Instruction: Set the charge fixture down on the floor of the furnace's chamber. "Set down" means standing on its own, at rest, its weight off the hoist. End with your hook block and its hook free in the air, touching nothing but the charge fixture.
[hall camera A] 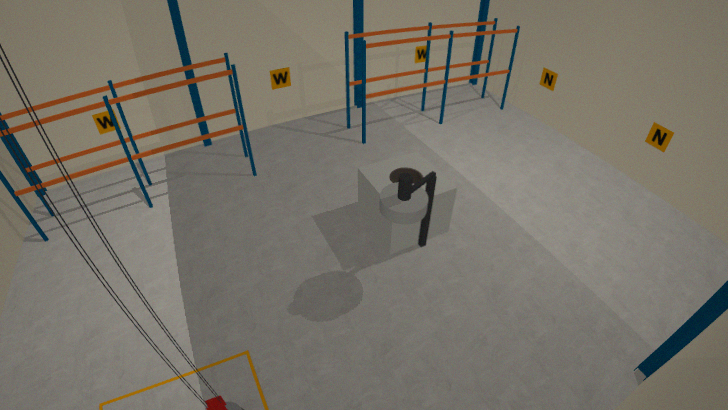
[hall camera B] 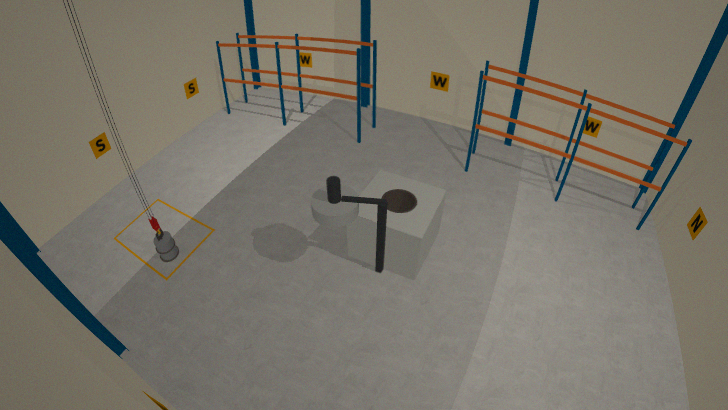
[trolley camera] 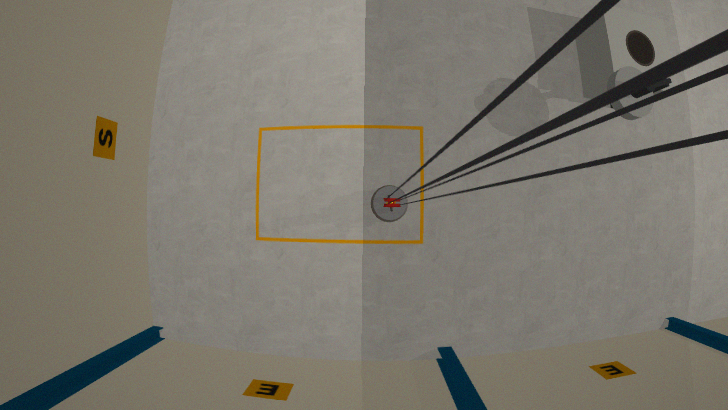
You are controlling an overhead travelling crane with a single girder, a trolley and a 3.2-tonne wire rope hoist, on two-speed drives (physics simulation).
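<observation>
The charge fixture (hall camera B: 165, 245) (trolley camera: 381, 209), a grey stack of round pieces, is upright inside the yellow floor rectangle, near its north side. It is low over or on the floor; I cannot tell whether it touches. My red hook block (hall camera A: 216, 402) (hall camera B: 154, 223) (trolley camera: 391, 202) is directly above it, with its yellow hook engaged at the fixture's top. In hall camera A the fixture is mostly cut off. The furnace (hall camera A: 374, 189) (hall camera B: 398, 224) (trolley camera: 619, 29) is a pale block with a dark round chamber opening (hall camera B: 399, 201) (trolley camera: 640, 47) in its top. The chamber floor is hidden.
The round grey lid (hall camera A: 402, 209) (hall camera B: 334, 212) (trolley camera: 631, 109) is swung aside from the opening, on a dark arm with a post (hall camera A: 425, 219) (hall camera B: 380, 239) beside the furnace. Blue and orange racks (hall camera A: 363, 112) (hall camera B: 358, 117) stand along the west wall. Yellow lines (hall camera B: 190, 254) (trolley camera: 422, 152) mark the rectangle.
</observation>
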